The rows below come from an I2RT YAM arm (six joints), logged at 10 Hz.
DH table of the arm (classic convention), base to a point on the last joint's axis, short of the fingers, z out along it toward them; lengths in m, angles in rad. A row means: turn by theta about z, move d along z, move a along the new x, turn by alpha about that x. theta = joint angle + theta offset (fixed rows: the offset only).
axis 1: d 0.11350; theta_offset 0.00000; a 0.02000; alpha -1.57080
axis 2: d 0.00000; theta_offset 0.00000; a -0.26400; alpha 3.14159
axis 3: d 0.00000; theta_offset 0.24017; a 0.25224; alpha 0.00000
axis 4: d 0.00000; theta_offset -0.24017; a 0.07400; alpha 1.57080
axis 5: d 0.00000; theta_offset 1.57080; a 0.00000; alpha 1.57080
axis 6: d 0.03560; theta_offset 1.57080; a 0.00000; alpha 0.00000
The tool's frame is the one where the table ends.
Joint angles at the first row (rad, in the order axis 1, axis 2, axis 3, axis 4, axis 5, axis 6):
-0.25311, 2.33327, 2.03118, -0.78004, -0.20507, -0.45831
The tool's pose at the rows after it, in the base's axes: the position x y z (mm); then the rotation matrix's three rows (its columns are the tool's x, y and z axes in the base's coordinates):
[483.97, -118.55, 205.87], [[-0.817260, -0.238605, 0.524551], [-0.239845, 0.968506, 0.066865], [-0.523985, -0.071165, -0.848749]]
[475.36, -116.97, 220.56], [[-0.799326, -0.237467, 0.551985], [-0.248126, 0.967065, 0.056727], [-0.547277, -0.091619, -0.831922]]
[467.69, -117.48, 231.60], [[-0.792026, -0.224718, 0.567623], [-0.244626, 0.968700, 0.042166], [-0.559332, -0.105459, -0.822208]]
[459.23, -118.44, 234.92], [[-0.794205, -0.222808, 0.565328], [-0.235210, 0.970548, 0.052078], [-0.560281, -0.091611, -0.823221]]
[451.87, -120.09, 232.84], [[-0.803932, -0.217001, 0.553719], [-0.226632, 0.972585, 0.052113], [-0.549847, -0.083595, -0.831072]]
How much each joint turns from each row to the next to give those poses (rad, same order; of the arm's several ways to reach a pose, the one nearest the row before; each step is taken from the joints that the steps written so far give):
-0.00117, -0.05368, -0.04638, 0.02837, 0.00711, -0.00447
-0.00113, -0.05880, -0.04674, 0.02202, 0.00237, -0.00467
-0.00447, -0.04384, -0.03167, 0.00860, 0.00788, 0.00314
-0.00752, -0.03343, -0.03864, -0.00070, -0.01324, 0.00239
-0.00763, -0.02283, -0.04031, 0.00222, -0.00095, 0.00019

